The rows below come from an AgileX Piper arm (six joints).
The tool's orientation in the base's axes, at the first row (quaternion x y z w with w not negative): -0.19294, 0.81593, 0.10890, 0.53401
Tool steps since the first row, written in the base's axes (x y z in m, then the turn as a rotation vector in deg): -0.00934, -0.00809, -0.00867, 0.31, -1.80, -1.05; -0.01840, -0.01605, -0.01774, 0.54, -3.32, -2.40; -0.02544, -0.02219, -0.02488, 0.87, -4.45, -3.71; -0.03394, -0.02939, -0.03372, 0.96, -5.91, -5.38; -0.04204, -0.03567, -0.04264, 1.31, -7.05, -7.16; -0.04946, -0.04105, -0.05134, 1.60, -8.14, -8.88; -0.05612, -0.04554, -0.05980, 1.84, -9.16, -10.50; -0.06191, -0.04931, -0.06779, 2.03, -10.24, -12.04; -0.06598, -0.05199, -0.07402, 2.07, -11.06, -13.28
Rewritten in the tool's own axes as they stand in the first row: 0.01284, -0.00302, -0.00733, 1.21, -1.73, -0.01; 0.02593, -0.00604, -0.01422, 2.66, -3.16, 0.15; 0.03617, -0.00834, -0.01952, 3.96, -4.28, 0.52; 0.04869, -0.01092, -0.02574, 5.75, -5.59, 0.71; 0.06097, -0.01283, -0.03125, 7.47, -6.72, 1.29; 0.07262, -0.01424, -0.03594, 9.16, -7.78, 1.81; 0.08360, -0.01518, -0.03975, 10.76, -8.76, 2.27; 0.09370, -0.01585, -0.04275, 12.31, -9.77, 2.64; 0.10137, -0.01634, -0.04463, 13.59, -10.49, 2.86
